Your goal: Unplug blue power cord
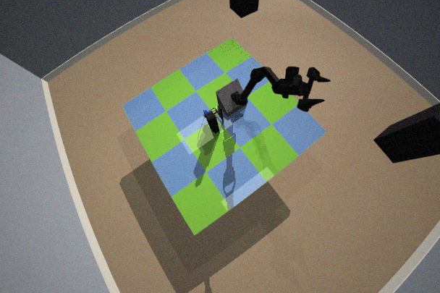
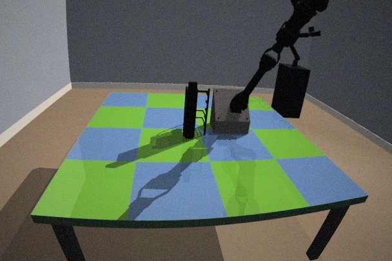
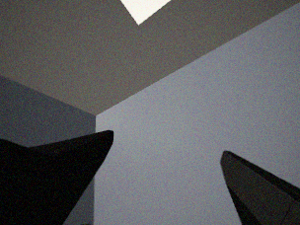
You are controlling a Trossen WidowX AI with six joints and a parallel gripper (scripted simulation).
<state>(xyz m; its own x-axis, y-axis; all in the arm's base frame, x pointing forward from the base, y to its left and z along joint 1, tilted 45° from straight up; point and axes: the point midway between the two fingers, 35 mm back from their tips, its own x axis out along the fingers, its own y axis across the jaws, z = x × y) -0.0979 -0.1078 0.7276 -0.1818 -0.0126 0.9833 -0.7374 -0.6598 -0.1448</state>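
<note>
My gripper tip is now 39 cm short of the blue plug, 44 cm to the left of it and 59 cm above it.
</note>
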